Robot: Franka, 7 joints.
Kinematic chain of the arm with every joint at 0, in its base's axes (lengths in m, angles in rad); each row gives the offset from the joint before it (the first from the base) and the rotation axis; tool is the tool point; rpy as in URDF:
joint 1: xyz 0 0 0.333 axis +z
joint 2: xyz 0 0 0 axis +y
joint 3: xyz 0 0 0.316 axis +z
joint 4: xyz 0.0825 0 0 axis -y
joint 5: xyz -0.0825 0 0.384 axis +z
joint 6: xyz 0 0 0 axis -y
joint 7: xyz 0.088 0 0 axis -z
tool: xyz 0 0 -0.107 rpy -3.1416 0 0
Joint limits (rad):
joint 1: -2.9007..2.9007
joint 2: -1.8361..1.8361
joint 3: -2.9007..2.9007
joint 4: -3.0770..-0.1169
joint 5: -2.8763..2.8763
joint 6: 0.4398..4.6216
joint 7: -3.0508..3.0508
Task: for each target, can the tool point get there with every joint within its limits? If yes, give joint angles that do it. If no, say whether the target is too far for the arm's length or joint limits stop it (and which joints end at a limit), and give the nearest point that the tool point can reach.
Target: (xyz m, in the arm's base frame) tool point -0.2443 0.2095 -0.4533
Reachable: no: joint limits stop it (at a limit: joint 2) | nearest point -0.2399 0.2057 -0.3598 | short by 0.094 m
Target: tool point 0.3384 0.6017 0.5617
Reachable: yes | joints 1.5286 0.6300 -0.9835 -1.2556 -1.4158 3.6718 0.4805
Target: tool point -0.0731 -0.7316 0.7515
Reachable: yes | joints 1.4495 -1.4938 -0.0533 -0.7060 0.8152 2.4210 -0.4917
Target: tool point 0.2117 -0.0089 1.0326
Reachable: yes | joints -0.7467 0.3584 1.5920 -0.6172 -0.7384 4.2309 2.3645
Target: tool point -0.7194 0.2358 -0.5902
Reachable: no: too far | nearest point -0.5361 0.1757 -0.2805 | short by 0.365 m
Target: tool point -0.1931 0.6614 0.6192
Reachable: yes | joints -0.5266 -0.7634 2.1303 -1.2943 1.2836 3.4832 0.4672
